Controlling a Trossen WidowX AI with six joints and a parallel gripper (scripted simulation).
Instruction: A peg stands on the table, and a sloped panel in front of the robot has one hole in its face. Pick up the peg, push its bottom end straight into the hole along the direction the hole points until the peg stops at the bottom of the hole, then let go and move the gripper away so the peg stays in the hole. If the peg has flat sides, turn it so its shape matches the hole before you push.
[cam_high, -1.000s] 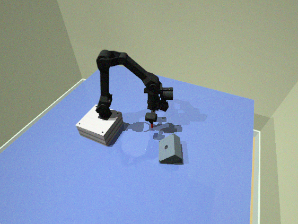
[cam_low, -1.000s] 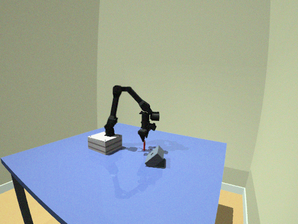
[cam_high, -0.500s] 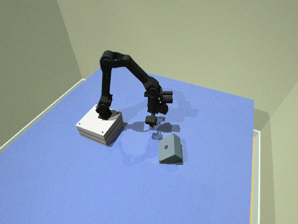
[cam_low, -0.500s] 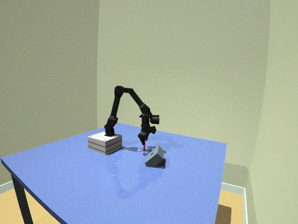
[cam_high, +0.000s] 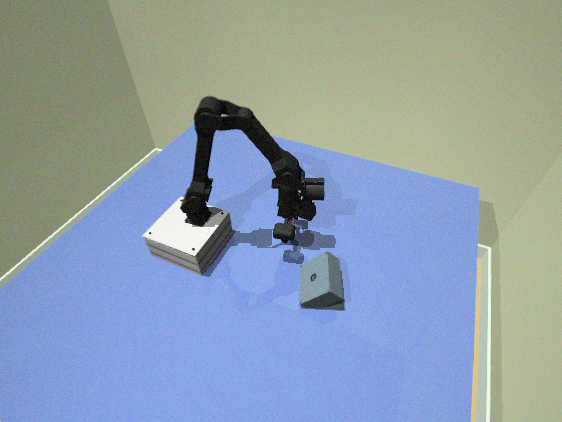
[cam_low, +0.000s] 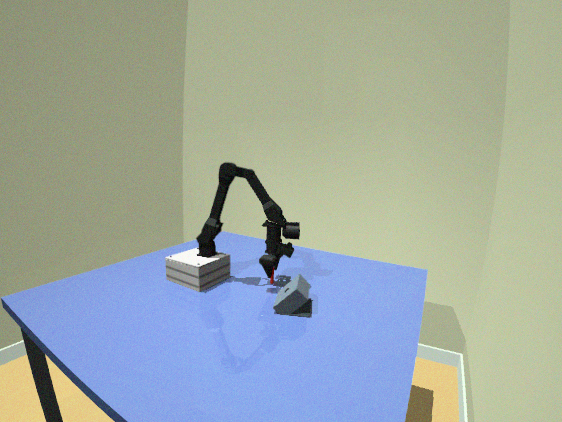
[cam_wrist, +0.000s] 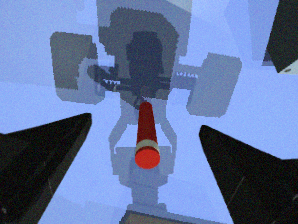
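Now: the grey sloped panel 15 cm ahead of my gripper tip and 15 cm to the right of it. Also, from my gripper tip: red round peg (2 cm above).
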